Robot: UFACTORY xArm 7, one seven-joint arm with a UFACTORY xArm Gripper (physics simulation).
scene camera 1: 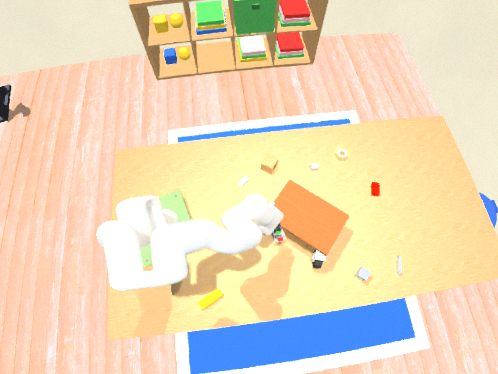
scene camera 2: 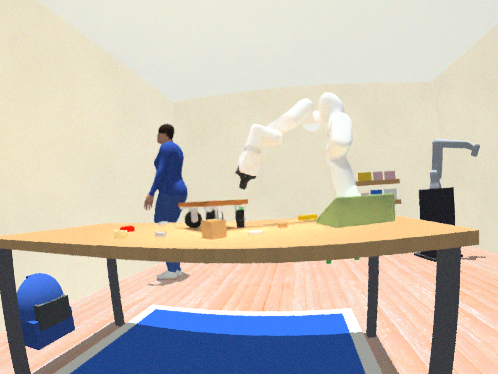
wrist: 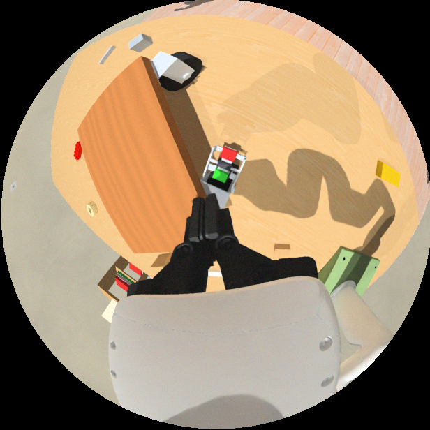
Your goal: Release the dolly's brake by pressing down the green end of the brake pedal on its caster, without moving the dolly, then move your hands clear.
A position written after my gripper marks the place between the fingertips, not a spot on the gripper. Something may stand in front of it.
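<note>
There is a dolly (scene camera 1: 313, 220) (scene camera 2: 192, 219) (wrist: 139, 164), and I can see it in those views. My own gripper (wrist: 209, 209) is visible to me too.
</note>
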